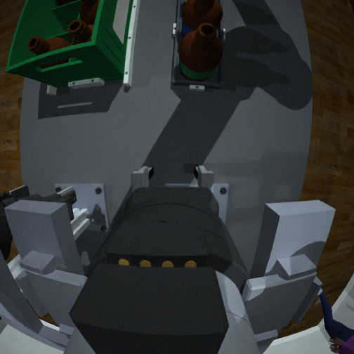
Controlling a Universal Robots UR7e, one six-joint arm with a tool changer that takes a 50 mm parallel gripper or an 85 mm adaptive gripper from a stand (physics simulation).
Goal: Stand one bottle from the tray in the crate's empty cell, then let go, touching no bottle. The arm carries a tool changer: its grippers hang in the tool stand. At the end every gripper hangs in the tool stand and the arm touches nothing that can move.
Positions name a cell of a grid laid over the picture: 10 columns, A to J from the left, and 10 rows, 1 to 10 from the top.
Scene:
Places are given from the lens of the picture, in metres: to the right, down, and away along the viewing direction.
brown bottle (F2): 0.04, -0.19, 0.23
tool stand (B7): -0.05, 0.02, 0.06
The marked spots on the tool stand and the brown bottle are 0.29 m apart.

